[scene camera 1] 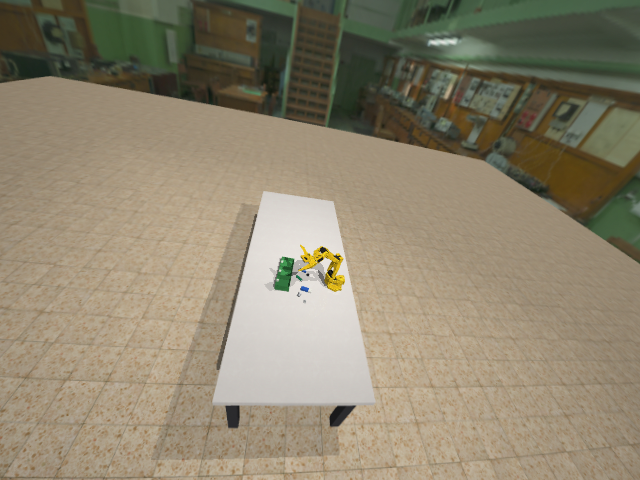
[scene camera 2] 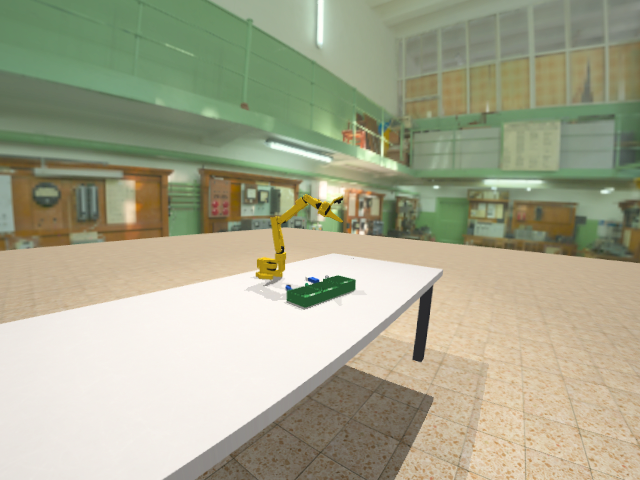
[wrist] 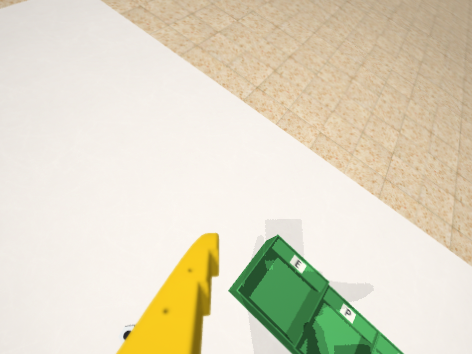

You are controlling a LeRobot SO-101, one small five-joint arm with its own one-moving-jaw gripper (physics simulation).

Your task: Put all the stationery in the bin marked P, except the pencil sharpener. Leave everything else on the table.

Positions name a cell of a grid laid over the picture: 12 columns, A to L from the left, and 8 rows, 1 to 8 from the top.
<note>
I see a green bin row (scene camera 2: G5).
The green bin row is seen too in the wrist view (wrist: H7).
</note>
